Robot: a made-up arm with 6 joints. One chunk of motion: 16 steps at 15 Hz.
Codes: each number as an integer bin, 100 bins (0 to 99) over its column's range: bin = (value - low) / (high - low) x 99, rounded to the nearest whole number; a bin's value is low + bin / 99 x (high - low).
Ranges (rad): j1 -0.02..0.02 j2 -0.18..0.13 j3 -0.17..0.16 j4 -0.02..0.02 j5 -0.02..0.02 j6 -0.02..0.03
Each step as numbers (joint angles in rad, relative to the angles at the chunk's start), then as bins.
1 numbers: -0.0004 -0.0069 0.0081 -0.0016 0.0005 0.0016
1 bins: 49 55 53 46 51 43
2 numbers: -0.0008 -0.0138 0.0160 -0.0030 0.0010 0.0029
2 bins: 48 53 56 42 52 45
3 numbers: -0.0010 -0.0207 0.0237 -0.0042 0.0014 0.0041
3 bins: 47 51 58 39 53 48
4 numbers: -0.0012 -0.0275 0.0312 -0.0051 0.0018 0.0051
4 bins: 47 49 60 37 54 50
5 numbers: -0.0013 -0.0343 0.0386 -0.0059 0.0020 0.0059
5 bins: 46 47 63 35 54 51
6 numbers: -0.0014 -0.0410 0.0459 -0.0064 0.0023 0.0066
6 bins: 46 44 65 34 55 53
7 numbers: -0.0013 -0.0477 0.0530 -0.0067 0.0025 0.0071
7 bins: 46 42 67 33 56 54
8 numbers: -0.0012 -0.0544 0.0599 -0.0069 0.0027 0.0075
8 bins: 47 40 69 32 56 54
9 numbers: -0.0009 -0.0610 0.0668 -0.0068 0.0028 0.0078
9 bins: 47 38 71 33 56 55
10 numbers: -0.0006 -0.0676 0.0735 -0.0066 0.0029 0.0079
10 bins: 48 36 73 33 57 55
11 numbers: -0.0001 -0.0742 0.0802 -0.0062 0.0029 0.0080
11 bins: 49 34 75 34 57 55
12 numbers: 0.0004 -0.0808 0.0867 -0.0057 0.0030 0.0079
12 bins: 50 32 77 35 57 55
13 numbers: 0.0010 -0.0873 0.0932 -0.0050 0.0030 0.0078
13 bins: 52 30 79 37 57 55
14 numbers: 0.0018 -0.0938 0.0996 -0.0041 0.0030 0.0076
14 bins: 54 28 81 39 57 55
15 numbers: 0.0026 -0.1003 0.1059 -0.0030 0.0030 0.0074
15 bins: 56 25 83 42 57 54
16 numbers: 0.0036 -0.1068 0.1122 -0.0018 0.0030 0.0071
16 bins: 58 23 85 45 57 54
